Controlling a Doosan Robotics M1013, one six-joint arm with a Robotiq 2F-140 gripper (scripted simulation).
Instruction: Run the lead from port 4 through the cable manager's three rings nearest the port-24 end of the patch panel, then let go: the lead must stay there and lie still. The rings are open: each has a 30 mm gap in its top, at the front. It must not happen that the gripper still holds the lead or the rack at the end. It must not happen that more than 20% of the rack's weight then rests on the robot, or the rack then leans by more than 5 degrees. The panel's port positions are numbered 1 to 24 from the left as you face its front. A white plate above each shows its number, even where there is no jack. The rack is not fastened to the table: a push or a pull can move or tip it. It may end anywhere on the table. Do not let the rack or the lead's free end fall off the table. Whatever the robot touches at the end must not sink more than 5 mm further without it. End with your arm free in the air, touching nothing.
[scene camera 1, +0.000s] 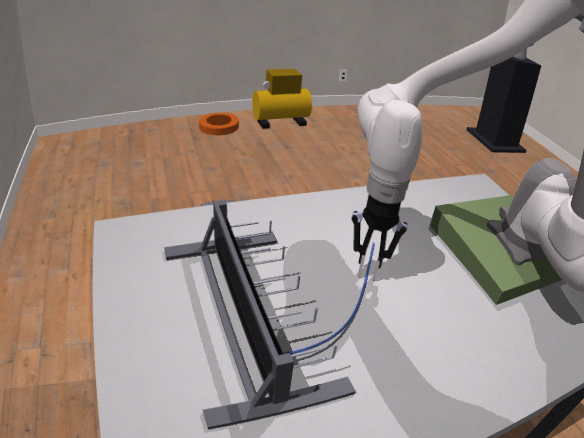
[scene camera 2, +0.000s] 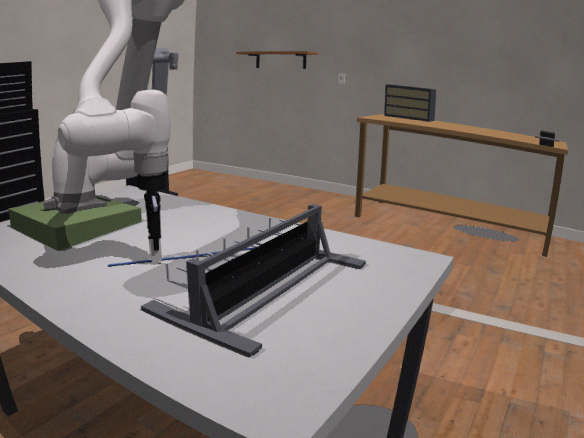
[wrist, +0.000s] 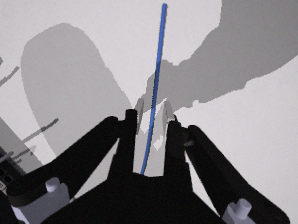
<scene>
my gripper: scene camera 1 367, 274; scene camera 2; wrist
same spot on my gripper: (scene camera 2: 153, 220) = (wrist: 75, 142)
</scene>
